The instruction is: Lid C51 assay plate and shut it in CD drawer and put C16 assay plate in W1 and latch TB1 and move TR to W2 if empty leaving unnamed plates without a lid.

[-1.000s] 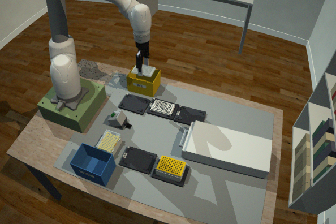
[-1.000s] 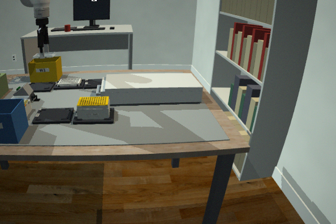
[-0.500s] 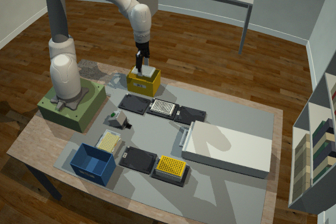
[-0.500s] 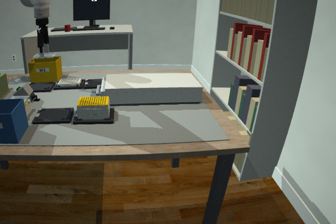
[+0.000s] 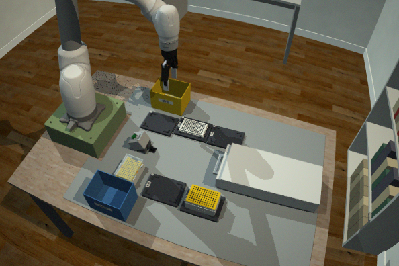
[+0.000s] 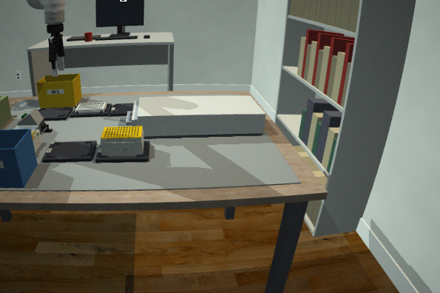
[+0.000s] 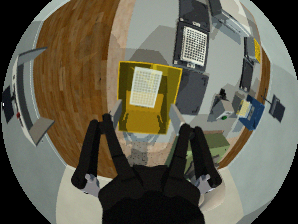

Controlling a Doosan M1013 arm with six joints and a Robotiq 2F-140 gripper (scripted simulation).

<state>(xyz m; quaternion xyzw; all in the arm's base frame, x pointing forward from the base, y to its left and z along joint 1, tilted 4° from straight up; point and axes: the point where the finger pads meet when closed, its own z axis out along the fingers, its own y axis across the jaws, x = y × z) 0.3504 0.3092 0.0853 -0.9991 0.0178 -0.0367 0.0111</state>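
Now: hand 330 mm short of the tip rack TR, 530 mm to the left of it and 110 mm above it. Also, from my hand: lid park (160 mm to the right, 160 mm below); then yellow bin W1 (130 mm below); then green key DONE (60 mm behind, 320 mm to the right, 100 mm below).
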